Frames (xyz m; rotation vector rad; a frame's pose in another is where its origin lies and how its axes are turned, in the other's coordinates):
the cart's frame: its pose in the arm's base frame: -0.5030 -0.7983 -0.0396 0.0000 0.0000 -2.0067
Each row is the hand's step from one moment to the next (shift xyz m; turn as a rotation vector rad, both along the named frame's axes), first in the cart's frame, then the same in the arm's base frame.
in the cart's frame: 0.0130 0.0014 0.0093 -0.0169 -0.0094 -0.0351
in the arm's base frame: -0.0042 -0.0124 0.0093 -0.0014 0.0193 -0.0351
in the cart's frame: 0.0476 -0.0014 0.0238 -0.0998 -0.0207 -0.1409
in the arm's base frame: -0.0214 -0.0426 0.0238 0.0234 0.0992 -0.1409
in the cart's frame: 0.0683 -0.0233 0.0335 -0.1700 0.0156 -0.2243
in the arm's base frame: -0.0500 -0.0521 0.0335 0.0859 0.1475 -0.2243
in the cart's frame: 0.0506 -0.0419 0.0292 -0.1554 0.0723 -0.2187
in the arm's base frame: -0.0593 -0.0282 0.0292 0.1312 0.1103 -0.2187
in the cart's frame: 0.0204 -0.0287 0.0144 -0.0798 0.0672 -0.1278
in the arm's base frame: -0.0346 -0.0064 0.0144 0.0946 0.0440 -0.1278
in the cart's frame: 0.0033 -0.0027 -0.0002 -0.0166 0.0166 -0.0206
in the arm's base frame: -0.0038 -0.0019 -0.0002 0.0221 0.0080 -0.0206
